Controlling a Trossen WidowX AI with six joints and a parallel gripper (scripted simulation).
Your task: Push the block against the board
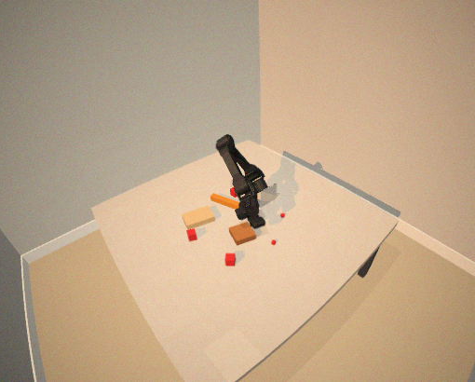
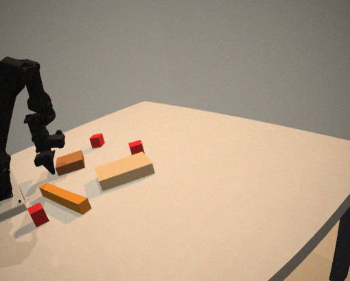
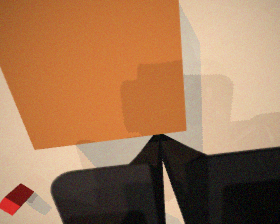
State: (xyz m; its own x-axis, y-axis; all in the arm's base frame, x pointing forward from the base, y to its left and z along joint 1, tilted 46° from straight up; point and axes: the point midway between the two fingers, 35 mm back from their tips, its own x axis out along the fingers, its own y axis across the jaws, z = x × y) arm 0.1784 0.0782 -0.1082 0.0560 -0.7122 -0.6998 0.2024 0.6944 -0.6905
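My gripper tip is 70 mm short of the brown square block, 20 mm to the right of it and 10 mm below it. Round my gripper tip: long orange bar 220 mm to the right, 10 mm above; then tan board 190 mm ahead, 210 mm to the right, 10 mm above.
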